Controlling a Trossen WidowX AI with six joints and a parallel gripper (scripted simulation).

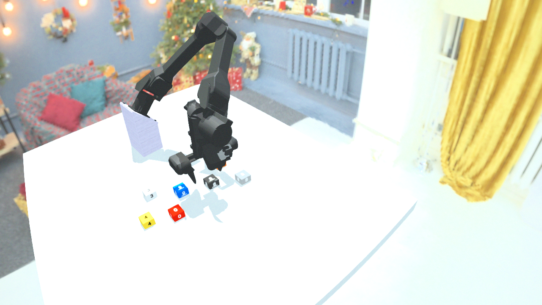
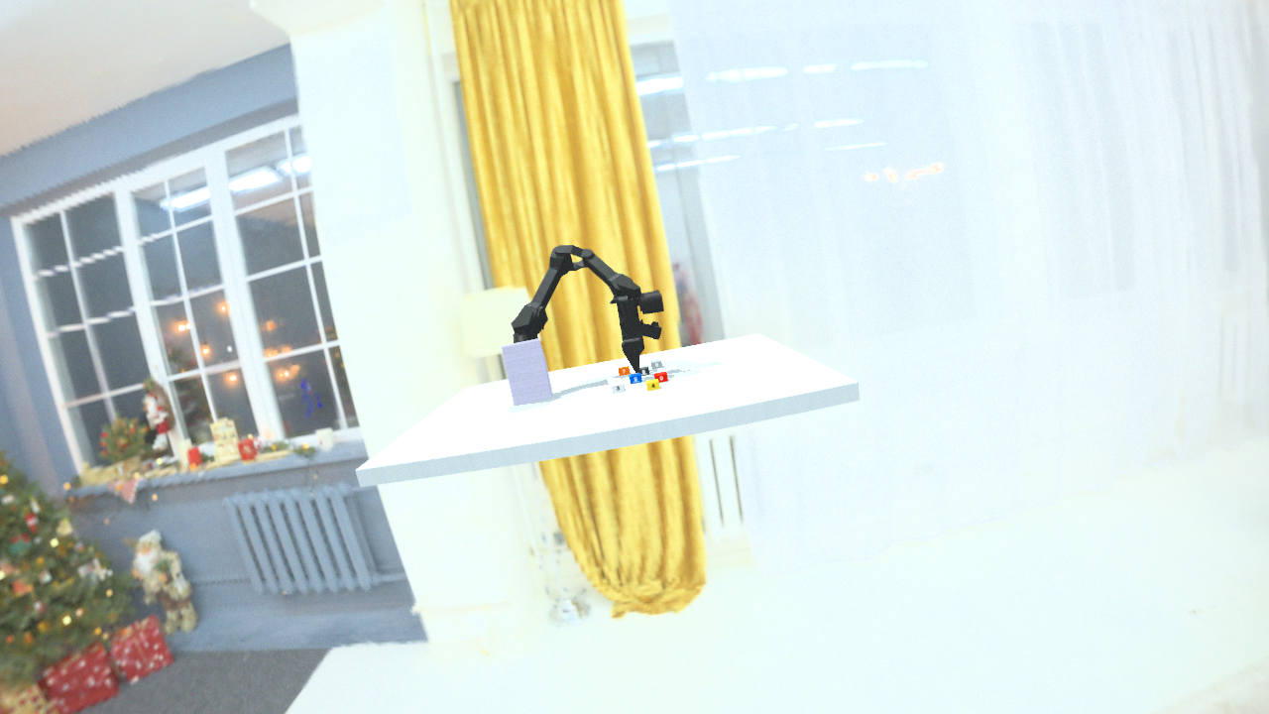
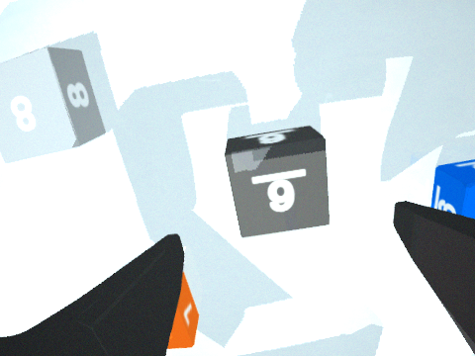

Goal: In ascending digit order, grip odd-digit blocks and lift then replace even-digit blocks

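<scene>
The dark grey block marked 6 is 20 mm ahead of my gripper tip and 10 mm below it. Also, from my gripper tip: grey block marked 8: 60 mm ahead, 80 mm to the left, 10 mm below; orange block marked 7: 40 mm behind, 70 mm to the left, 10 mm below; blue block: 10 mm behind, 80 mm to the right, 10 mm below.
</scene>
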